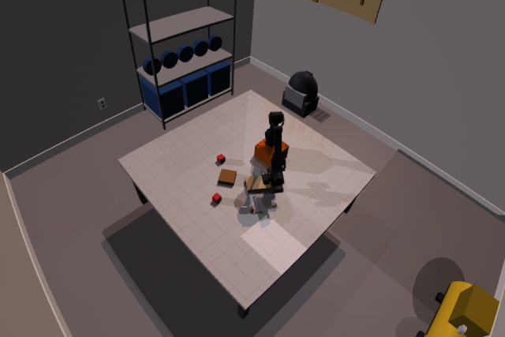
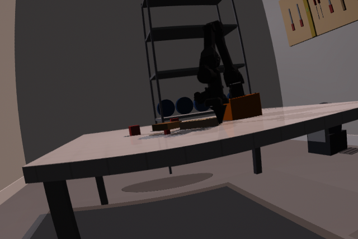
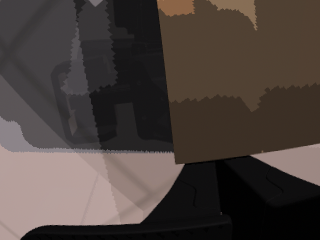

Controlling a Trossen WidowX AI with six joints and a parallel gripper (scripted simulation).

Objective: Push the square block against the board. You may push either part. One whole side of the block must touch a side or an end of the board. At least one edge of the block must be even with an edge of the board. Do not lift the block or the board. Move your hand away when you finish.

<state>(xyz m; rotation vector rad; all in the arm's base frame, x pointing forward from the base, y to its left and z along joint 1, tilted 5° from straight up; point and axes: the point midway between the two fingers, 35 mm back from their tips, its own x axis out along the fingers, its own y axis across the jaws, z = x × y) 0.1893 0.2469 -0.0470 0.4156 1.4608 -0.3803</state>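
My gripper tip is now 6 cm short of the flat wooden board, 8 cm to the left of it and 1 cm below it. From my gripper tip the other things lie so: square block: 19 cm ahead, 24 cm to the right, 1 cm above; then tiny red cube: 22 cm ahead, 5 cm to the left.
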